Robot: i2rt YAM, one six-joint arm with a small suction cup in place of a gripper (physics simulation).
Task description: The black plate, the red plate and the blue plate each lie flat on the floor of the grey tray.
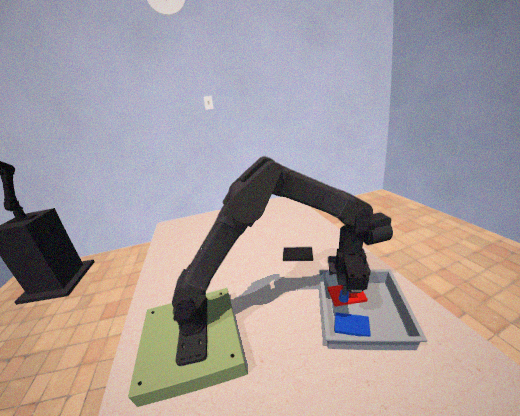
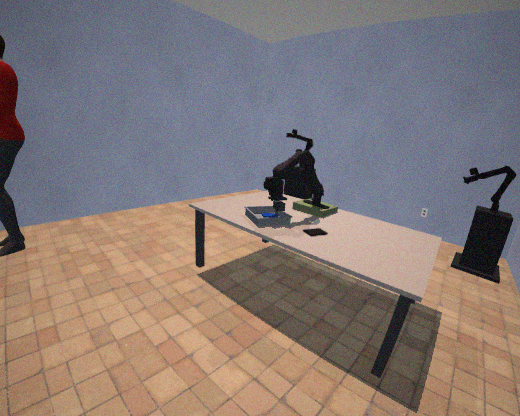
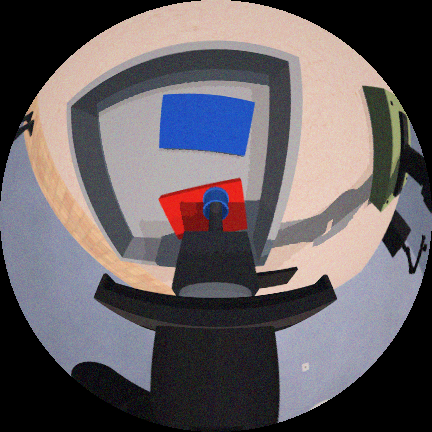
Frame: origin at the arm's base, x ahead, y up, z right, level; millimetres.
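Seen in the pictures: hand, tool point: (image 1: pixel 343 301) (image 3: pixel 215 193); arm's base, link origin: (image 1: pixel 194 327) (image 2: pixel 315 204).
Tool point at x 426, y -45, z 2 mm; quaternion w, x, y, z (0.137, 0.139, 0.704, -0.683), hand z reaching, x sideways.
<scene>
Offsets run from my tool point to a thing's top centre.
The grey tray {dx +29, dy +47, dz +50 mm} (image 1: pixel 374 342) (image 2: pixel 256 219) (image 3: pixel 92 160) stands on the table at the right. The blue plate {dx -22, dy +10, dz +82 mm} (image 1: pixel 352 324) (image 2: pixel 268 215) (image 3: pixel 206 123) lies flat on its floor at the near end. The red plate {dx +21, dy +12, dz -16 mm} (image 1: pixel 357 298) (image 3: pixel 177 205) sits at the far end of the tray floor, by the left wall. My suction cup (image 1: pixel 344 295) (image 2: pixel 277 210) (image 3: pixel 215 198) is pressed on top of the red plate, near its middle. The black plate {dx -42, dy +6, dz -271 mm} (image 1: pixel 298 253) (image 2: pixel 315 232) lies flat on the table outside the tray, beyond its far left corner.
The arm's green base plate (image 1: pixel 155 371) (image 2: pixel 316 210) (image 3: pixel 381 141) is at the table's left front. A black stand (image 1: pixel 64 264) (image 2: pixel 462 260) is on the tiled floor beside the table. The tray walls rise around the plates.
</scene>
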